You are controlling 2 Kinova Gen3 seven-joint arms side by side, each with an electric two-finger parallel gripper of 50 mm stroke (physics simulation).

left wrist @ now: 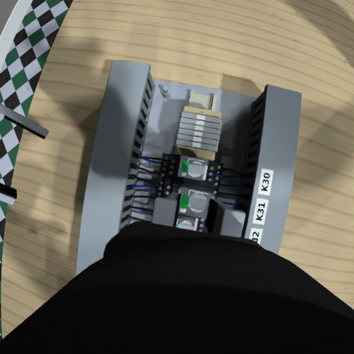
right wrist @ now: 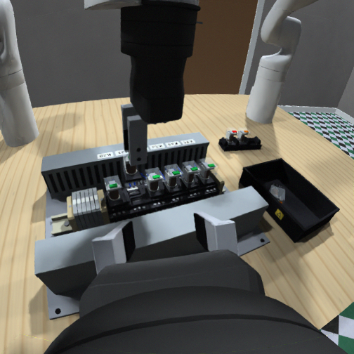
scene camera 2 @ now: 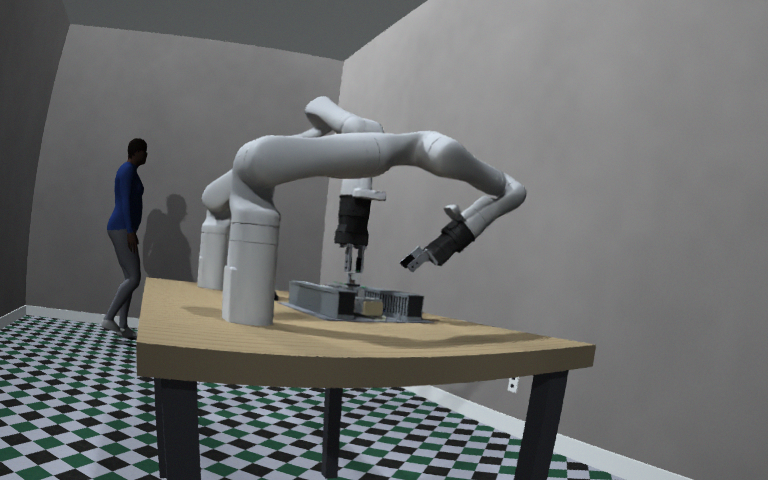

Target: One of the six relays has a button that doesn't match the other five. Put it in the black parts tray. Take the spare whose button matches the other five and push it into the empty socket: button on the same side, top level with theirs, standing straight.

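Seen in the pictures: left gripper, fingertip midpoint: [scene camera 2: 353, 272]; right gripper, fingertip midpoint: [scene camera 2: 405, 267]; left arm's base at its link origin: [scene camera 2: 210, 287]; right arm's base at its link origin: [scene camera 2: 248, 321].
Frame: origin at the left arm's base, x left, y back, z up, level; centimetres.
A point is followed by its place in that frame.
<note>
My left gripper [scene camera 2: 353, 270] {z 10.1, x -44.5, y -32.7 cm} [left wrist: 192, 208] is shut on a clear relay [left wrist: 197, 202] [right wrist: 131, 166], held above the row of relays. Its green button shows in the left wrist view, on the same side as on the neighbouring relay [left wrist: 194, 169]. In the right wrist view the empty socket [right wrist: 134, 190] lies below and in front of it. Five seated relays with green buttons show there, one [right wrist: 113, 190] on one side of the gap, the others [right wrist: 155, 180] on the other. The black parts tray [right wrist: 311, 227] holds a relay [right wrist: 277, 192] with an orange mark. My right gripper [scene camera 2: 405, 262] {z 12.3, x -43.5, y -46.6 cm} [right wrist: 164, 230] is open and empty.
Grey slotted ducts [left wrist: 282, 135] [right wrist: 150, 227] flank the relay row. Grey terminal blocks [left wrist: 199, 131] [right wrist: 86, 206] stand at its end. A black spare holder [right wrist: 240, 144] with two relays, red and orange buttons, stands behind the tray. A person [scene camera 2: 129, 198] stands beyond the table.
</note>
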